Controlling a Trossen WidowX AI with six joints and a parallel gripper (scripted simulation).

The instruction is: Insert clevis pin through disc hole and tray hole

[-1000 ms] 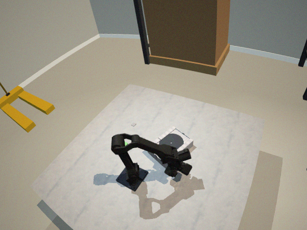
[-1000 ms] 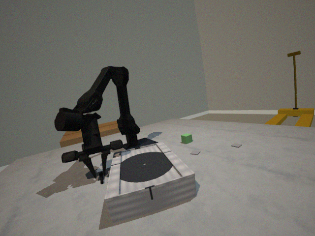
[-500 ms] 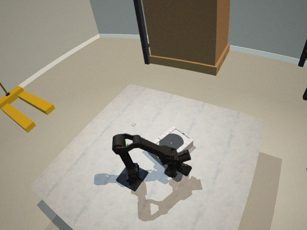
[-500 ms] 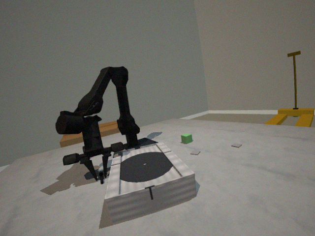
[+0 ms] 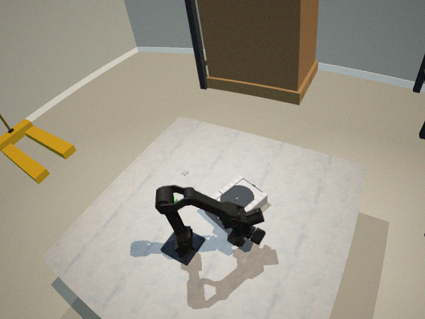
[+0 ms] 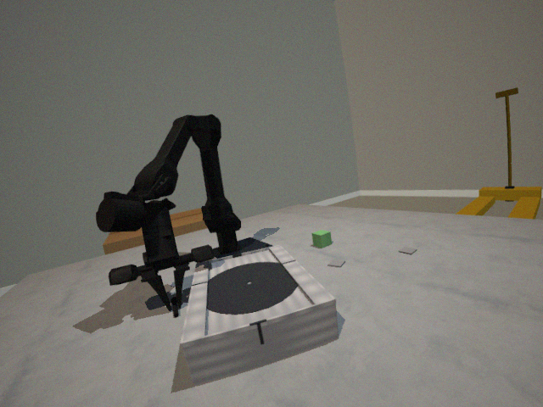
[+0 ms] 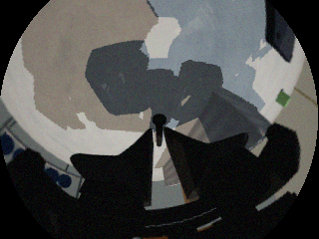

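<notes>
Right now my gripper tip is 10 cm short of the wide dark disc, 13 cm to the right of it and 5 cm below it. Also, from my gripper tip: clevis pin right at my gripper tip; small green cube 7 cm behind, 40 cm to the left, 2 cm above; rimmed steel tray 9 cm ahead, 13 cm to the left, 4 cm above.
</notes>
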